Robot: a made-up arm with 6 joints. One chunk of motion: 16 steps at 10 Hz.
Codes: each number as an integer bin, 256 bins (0 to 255) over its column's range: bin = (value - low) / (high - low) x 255, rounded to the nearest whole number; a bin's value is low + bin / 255 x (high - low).
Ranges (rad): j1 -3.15..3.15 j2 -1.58..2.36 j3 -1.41..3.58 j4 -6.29..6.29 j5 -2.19..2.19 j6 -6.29..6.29
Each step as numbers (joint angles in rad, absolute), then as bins.
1 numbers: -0.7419 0.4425 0.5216 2.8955 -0.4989 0.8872
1 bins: 97 131 99 186 98 145
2 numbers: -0.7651 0.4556 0.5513 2.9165 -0.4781 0.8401
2 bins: 97 132 100 187 100 145
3 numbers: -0.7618 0.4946 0.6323 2.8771 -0.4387 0.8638
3 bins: 97 134 104 186 102 145
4 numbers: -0.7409 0.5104 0.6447 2.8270 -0.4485 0.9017
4 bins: 98 135 105 185 101 146
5 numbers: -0.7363 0.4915 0.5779 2.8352 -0.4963 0.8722
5 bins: 98 134 102 185 99 145
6 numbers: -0.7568 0.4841 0.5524 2.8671 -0.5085 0.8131
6 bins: 97 134 100 186 98 144
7 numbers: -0.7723 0.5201 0.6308 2.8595 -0.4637 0.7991
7 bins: 96 136 104 185 101 144
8 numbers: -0.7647 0.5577 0.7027 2.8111 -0.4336 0.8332
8 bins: 97 138 108 184 102 144
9 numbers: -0.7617 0.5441 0.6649 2.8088 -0.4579 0.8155
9 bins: 97 137 106 184 101 144
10 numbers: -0.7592 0.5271 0.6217 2.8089 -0.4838 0.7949
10 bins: 97 136 104 184 99 144
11 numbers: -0.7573 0.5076 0.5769 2.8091 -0.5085 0.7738
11 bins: 97 135 102 184 98 143
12 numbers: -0.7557 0.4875 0.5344 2.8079 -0.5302 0.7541
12 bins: 97 134 99 184 97 143
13 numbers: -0.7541 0.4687 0.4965 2.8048 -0.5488 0.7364
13 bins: 97 133 97 184 96 142
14 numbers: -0.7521 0.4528 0.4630 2.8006 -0.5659 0.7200
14 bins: 97 132 96 184 95 142
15 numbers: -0.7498 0.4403 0.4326 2.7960 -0.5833 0.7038
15 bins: 97 131 94 184 94 142
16 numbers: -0.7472 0.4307 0.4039 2.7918 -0.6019 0.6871
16 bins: 97 130 93 184 92 141
